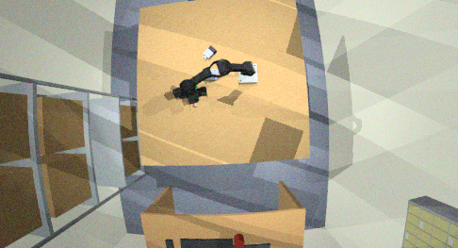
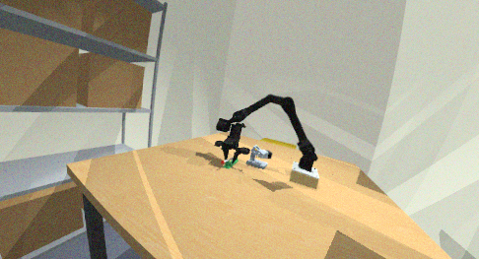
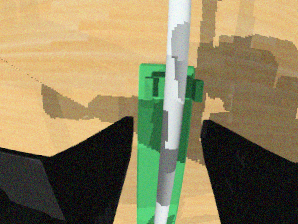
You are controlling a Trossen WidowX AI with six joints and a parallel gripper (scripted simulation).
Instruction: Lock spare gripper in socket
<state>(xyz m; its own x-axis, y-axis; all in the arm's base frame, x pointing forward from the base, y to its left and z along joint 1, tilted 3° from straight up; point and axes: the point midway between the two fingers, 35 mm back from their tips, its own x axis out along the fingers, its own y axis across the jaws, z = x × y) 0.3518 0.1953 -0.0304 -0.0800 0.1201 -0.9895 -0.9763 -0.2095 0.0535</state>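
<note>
Now: gripper tip 1 cm short of the green holder and 4 cm to the left of it. Round my gripper tip: grey mount: 8 cm behind, 16 cm to the right, 3 cm above; then spare gripper: 6 cm behind, 31 cm to the right.
</note>
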